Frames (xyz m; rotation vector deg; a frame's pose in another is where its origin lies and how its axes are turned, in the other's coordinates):
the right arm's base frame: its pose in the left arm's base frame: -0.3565 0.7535 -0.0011 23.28 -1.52 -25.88
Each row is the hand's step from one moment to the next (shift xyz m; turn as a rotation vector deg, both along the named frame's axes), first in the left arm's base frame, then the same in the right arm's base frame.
Working: the left arm's base frame: its pose in the right arm's base frame: 0.6447 -0.4688 0.2437 -23.28 1.52 25.88

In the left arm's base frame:
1: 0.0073 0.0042 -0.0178 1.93 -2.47 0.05
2: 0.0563 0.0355 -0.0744 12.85 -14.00 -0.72
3: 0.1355 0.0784 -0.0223 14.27 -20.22 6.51
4: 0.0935 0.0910 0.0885 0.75 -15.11 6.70
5: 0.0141 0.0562 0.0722 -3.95 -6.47 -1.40
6: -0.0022 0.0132 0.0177 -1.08 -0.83 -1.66
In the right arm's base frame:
1: 0.0059 -0.0004 -0.0188 2.80 -1.20 0.75
2: 0.0402 0.0239 -0.0882 17.63 -6.39 3.14
3: 0.0898 0.1125 -0.0654 21.12 -8.10 11.96
4: 0.0395 0.1482 0.0365 6.74 -9.50 11.76
5: -0.0161 0.0800 0.0437 -0.69 -7.51 1.59
6: -0.0088 0.0168 0.0116 -0.51 -1.78 -1.09

